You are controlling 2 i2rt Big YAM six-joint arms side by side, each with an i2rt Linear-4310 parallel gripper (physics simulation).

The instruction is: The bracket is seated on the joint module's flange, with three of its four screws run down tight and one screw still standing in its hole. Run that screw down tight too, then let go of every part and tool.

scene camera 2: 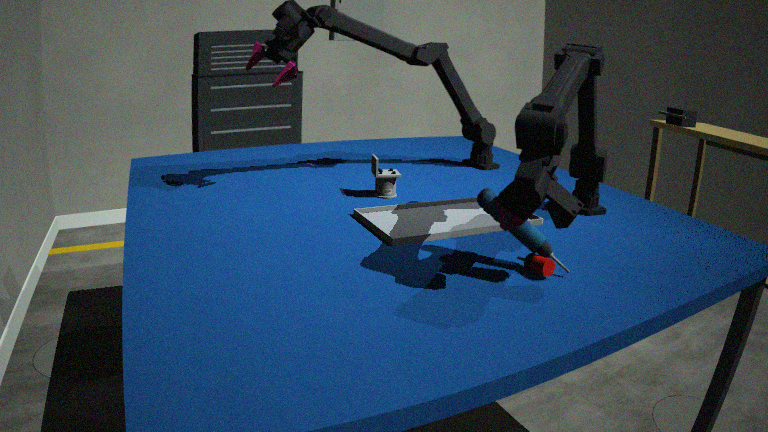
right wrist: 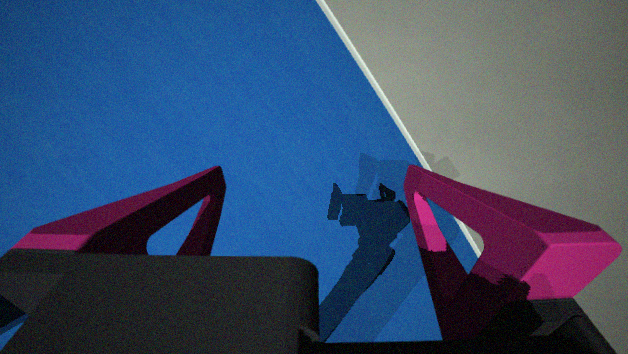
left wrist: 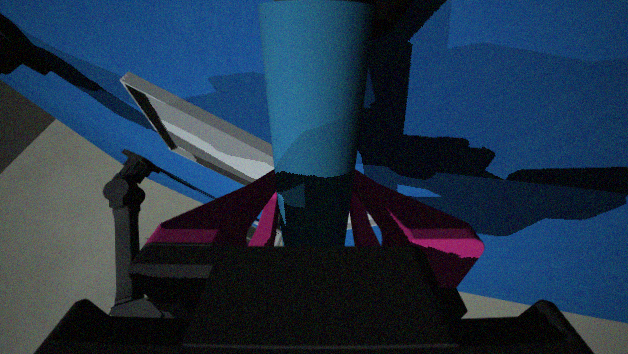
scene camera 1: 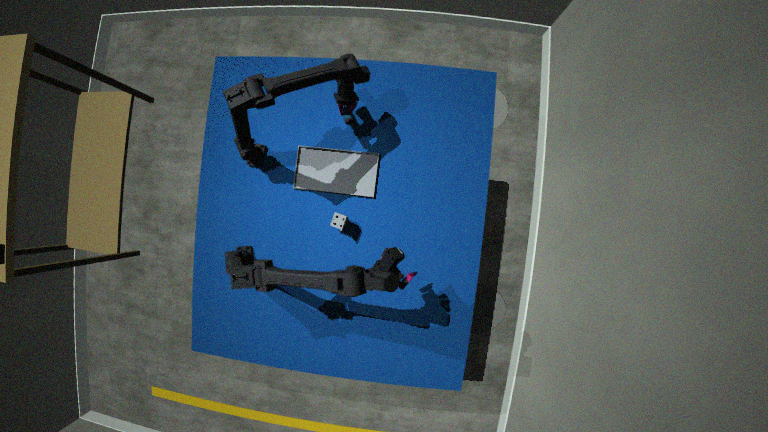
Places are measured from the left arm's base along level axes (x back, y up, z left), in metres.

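Where they show: left gripper, fingertip midpoint: (scene camera 2: 508, 222) (left wrist: 314, 177) (scene camera 1: 345, 114); right gripper, fingertip midpoint: (scene camera 2: 259, 77) (right wrist: 314, 175) (scene camera 1: 408, 262); left arm's base, link origin: (scene camera 2: 584, 208) (scene camera 1: 257, 155); right arm's base, link origin: (scene camera 2: 480, 166) (left wrist: 143, 160) (scene camera 1: 245, 257).
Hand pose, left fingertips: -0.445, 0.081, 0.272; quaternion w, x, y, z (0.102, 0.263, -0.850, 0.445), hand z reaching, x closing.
Observation:
Each offset is from my left fingertips to the centre of the thing, as dx, dy, dz. Level surfaces: height alone.
The white bracket {-0.084, +0.001, -0.506} (scene camera 1: 338, 220) (scene camera 2: 374, 164) sits on the joint module {-0.084, -0.049, -0.506} (scene camera 2: 386, 188), which stands upright on the table. Small dark screw spots show on its plate; which screw stands proud is too small to tell. My left gripper (scene camera 1: 347, 110) (scene camera 2: 510, 217) (left wrist: 314, 177) is shut on the teal handle of a screwdriver {+0.020, -0.010, +0.034} (scene camera 2: 529, 236) (left wrist: 317, 90). It holds the tool tilted above the table beyond the tray from the module, with the shaft pointing down and right in scene camera 2. My right gripper (scene camera 2: 261, 76) (right wrist: 314, 175) is open and empty, high above the table, away from the module.
A shallow light tray {+0.003, -0.073, -0.267} (scene camera 1: 337, 193) (scene camera 2: 445, 236) lies between the module and the left gripper. A red-ended tool {+0.028, -0.063, +0.064} (scene camera 2: 541, 265) lies on the blue table {dy -0.081} (scene camera 1: 257, 225) (scene camera 2: 241, 322), close to the teal screwdriver's shaft. A dark drawer cabinet (scene camera 2: 247, 120) stands behind the table.

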